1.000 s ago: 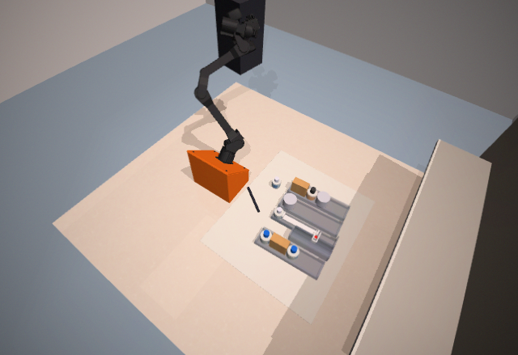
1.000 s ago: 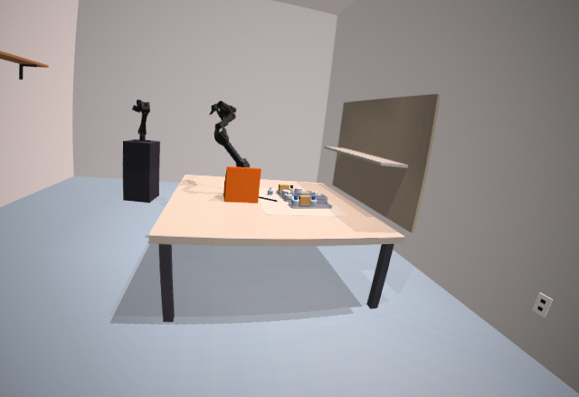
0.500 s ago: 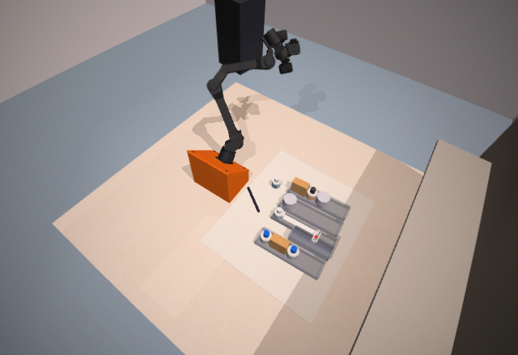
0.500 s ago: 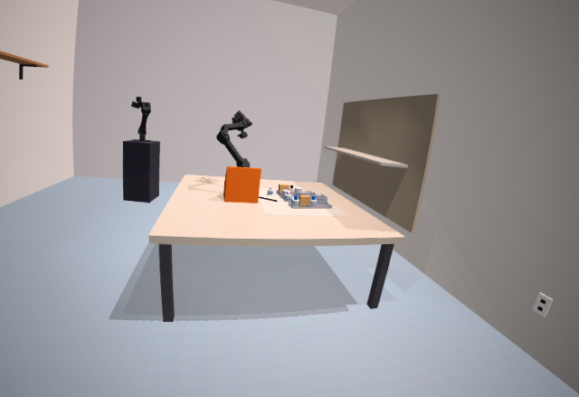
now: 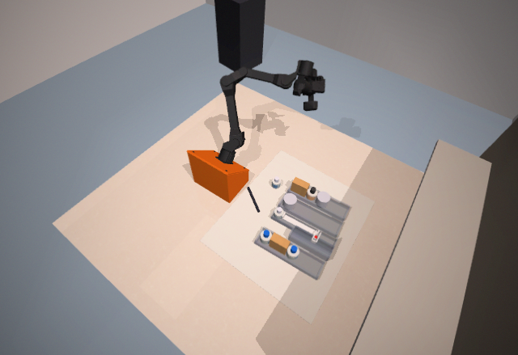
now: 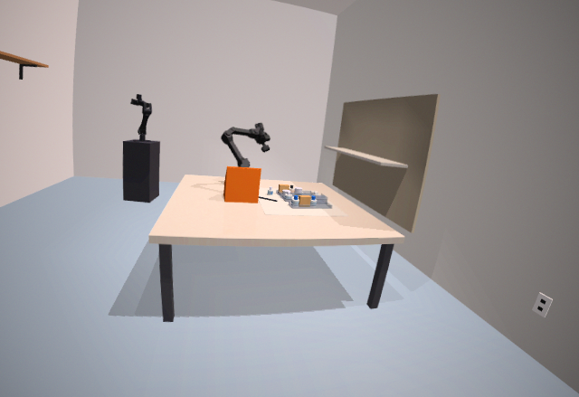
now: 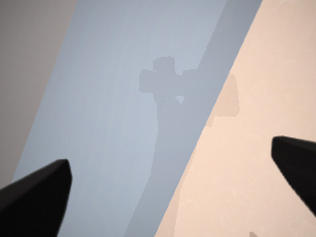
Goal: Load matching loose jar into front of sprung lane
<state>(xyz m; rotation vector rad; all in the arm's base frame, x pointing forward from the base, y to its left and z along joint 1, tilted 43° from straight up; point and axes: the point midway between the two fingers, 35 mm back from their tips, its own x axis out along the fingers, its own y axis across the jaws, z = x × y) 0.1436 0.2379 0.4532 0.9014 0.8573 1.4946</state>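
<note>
The black stick is 510 mm to the right of my gripper tip, 300 mm below it and 70 mm ahead of it. From my gripper tip the other things lie so: red mark: 490 mm to the right, 400 mm ahead, 240 mm below.
</note>
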